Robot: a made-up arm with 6 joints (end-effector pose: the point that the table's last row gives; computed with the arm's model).
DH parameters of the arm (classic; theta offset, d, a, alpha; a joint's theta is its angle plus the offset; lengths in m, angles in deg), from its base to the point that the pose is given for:
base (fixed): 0 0.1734 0 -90
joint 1: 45.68 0 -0.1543 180
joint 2: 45.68 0.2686 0.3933 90
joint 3: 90 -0.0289 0.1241 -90
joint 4: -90 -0.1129 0.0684 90
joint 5: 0 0.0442 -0.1 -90
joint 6: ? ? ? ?
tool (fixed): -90 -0.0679 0 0
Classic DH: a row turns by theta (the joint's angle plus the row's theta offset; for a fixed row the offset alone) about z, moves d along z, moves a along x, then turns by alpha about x.
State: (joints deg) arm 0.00 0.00 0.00 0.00 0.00 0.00
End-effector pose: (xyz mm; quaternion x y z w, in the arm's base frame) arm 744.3 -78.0 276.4 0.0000 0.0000 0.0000 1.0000
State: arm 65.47 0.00 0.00 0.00 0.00 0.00
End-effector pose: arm 402.7 -78.0 -461.0 0.0000 0.5408 0.0000 0.8412
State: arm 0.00 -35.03 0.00 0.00 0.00 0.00
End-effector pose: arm 585.7 -78.0 -211.4 0.0000 0.3010 0.0000 0.9536
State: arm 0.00 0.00 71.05 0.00 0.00 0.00
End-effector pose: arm 614.8 -640.6 276.4 0.0000 0.0000 -0.5811 0.8139
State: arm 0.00 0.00 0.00 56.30 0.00 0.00
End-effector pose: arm 744.3 -248.3 30.7 -0.4718 0.0000 0.0000 0.8817
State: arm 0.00 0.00 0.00 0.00 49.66 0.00
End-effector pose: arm 646.8 -78.0 1.4 0.0000 0.4199 0.0000 0.9076
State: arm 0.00 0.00 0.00 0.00 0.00 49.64
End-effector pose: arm 744.3 -225.1 94.2 -0.4198 0.0000 0.0000 0.9076
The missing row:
joint 6: -90 -0.3459 0.2705 90
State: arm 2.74 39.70 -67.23 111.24 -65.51 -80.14
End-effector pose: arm 211.0 -258.2 198.8 -0.4905 -0.1954 0.7817 0.3318
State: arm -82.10 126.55 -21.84 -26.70 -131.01 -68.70
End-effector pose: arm -103.8 -338.3 -22.7 0.4758 0.0136 -0.3554 0.8045
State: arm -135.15 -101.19 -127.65 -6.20 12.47 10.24
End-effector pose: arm 27.1 -30.1 -77.0 -0.3694 -0.1086 0.8266 0.4105
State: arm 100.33 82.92 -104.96 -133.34 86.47 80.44
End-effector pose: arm 458.3 -354.4 508.6 -0.4901 -0.1161 -0.8522 0.1418
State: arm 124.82 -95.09 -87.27 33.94 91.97 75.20
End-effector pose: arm -170.3 -361.1 906.8 -0.7320 -0.0768 -0.6643 0.1304
